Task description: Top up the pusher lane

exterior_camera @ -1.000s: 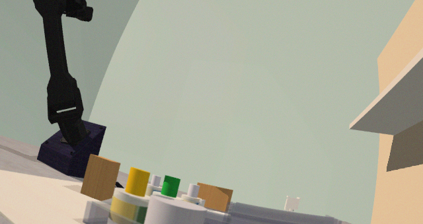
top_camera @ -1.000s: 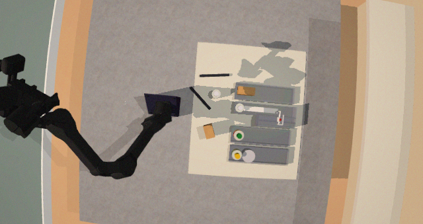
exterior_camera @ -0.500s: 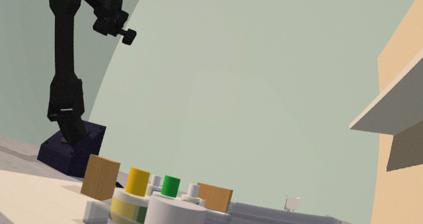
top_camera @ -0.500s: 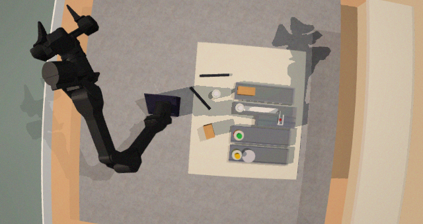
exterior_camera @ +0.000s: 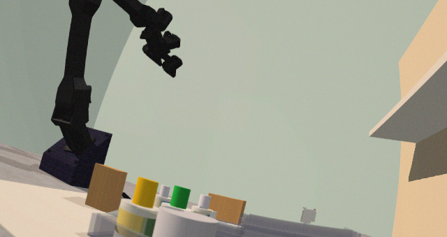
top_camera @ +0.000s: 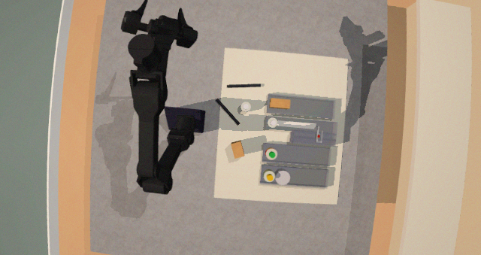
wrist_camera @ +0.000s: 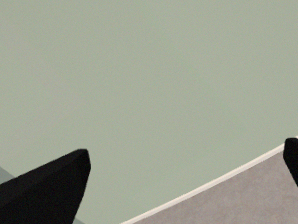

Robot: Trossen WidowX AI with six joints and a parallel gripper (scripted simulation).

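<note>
Now: gripper tip 190 mm short of the wooden block, 430 mm to the left of it and 420 mm above it. Round my gripper tip: sprung lane 480 mm ahead, 360 mm to the right, 440 mm below; white pusher plate 440 mm ahead, 360 mm to the right, 400 mm below.
</note>
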